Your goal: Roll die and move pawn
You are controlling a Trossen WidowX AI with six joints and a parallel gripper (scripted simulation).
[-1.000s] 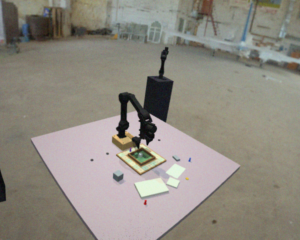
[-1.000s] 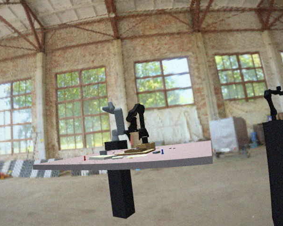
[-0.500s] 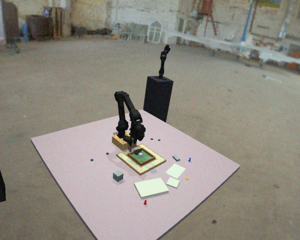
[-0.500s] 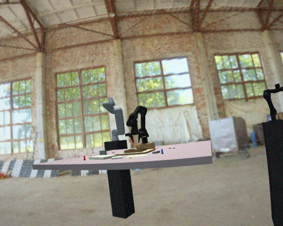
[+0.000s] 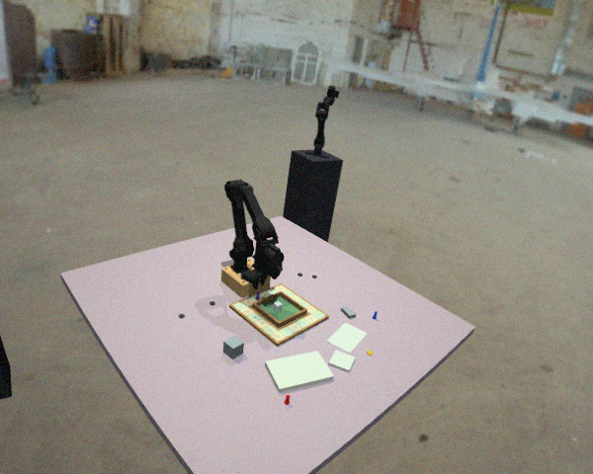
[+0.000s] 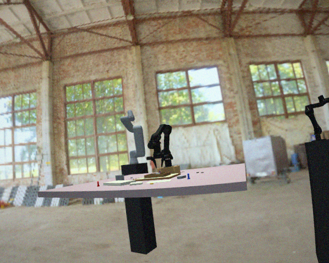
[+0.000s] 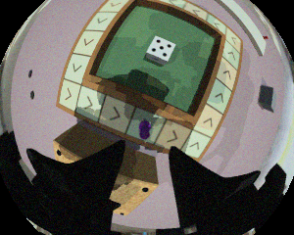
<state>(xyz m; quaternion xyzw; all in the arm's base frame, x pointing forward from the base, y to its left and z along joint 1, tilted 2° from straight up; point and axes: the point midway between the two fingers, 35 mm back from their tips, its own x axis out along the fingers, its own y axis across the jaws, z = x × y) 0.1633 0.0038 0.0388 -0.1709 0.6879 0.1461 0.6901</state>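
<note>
The purple pawn lies 40 mm below my gripper tip. The rest, counted from my gripper tip: blue pawn 390 mm to the left, 300 mm ahead, 60 mm below; then grey cube 230 mm to the right, 230 mm ahead, 50 mm below; then white die 90 mm ahead, 50 mm below, 40 mm to the left.
</note>
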